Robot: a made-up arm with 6 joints.
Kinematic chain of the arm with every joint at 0, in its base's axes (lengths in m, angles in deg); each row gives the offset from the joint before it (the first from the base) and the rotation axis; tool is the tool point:
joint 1: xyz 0 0 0.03 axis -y
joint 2: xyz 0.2 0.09 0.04 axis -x
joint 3: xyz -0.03 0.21 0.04 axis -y
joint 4: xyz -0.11 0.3 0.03 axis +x
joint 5: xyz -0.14 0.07 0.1 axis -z
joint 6: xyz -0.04 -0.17 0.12 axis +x
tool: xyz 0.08 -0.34 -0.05
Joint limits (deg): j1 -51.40..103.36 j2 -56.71..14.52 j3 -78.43..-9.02 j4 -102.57..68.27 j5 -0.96..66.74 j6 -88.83..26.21
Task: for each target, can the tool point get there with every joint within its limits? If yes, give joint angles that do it. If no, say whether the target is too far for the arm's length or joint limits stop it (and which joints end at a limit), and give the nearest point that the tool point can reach.
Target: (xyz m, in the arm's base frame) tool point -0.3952 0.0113 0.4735
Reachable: yes | joints 60.64 -28.89 -38.79 -25.43 6.43 0.72
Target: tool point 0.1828 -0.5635 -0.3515
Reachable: no: joint limits stop it (at a limit: joint 1, joint 2, joint 3) | nearest point 0.3576 -0.2719 -0.0646 | short by 0.445 m
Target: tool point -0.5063 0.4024 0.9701
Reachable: yes | joints 27.97 -32.38 -35.84 -72.34 42.78 -42.32
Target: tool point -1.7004 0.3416 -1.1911
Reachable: no: too far | nearest point -1.0065 0.2788 -0.5205 | short by 0.967 m
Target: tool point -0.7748 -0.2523 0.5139
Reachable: yes | joints 60.99 -51.10 -44.12 -22.80 57.95 -37.66
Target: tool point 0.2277 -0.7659 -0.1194
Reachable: no: joint limits stop it (at a limit: joint 1, joint 2, joint 3, joint 4, joint 5) | nearest point 0.3958 -0.3997 0.0742 | short by 0.447 m
